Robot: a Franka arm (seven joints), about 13 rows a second.
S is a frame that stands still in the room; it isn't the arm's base.
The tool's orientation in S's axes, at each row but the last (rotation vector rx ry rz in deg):
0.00 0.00 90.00
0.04 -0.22 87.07
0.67 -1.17 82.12
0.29 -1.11 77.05
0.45 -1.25 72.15
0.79 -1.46 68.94
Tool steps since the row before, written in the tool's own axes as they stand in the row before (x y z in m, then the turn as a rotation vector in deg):
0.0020 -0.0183 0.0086 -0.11 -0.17 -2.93
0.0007 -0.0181 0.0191 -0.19 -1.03 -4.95
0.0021 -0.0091 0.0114 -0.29 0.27 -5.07
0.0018 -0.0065 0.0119 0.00 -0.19 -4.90
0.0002 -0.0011 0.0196 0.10 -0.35 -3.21
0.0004 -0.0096 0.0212 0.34 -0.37 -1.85
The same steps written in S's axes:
0.0183 0.0020 0.0086 0.17 -0.11 -2.93
0.0181 -0.0003 0.0191 1.03 -0.23 -4.95
0.0092 0.0006 0.0115 -0.27 -0.15 -5.08
0.0066 0.0001 0.0120 0.24 0.03 -4.90
0.0009 -0.0005 0.0196 0.40 0.05 -3.21
0.0088 -0.0036 0.0212 0.49 0.23 -1.84

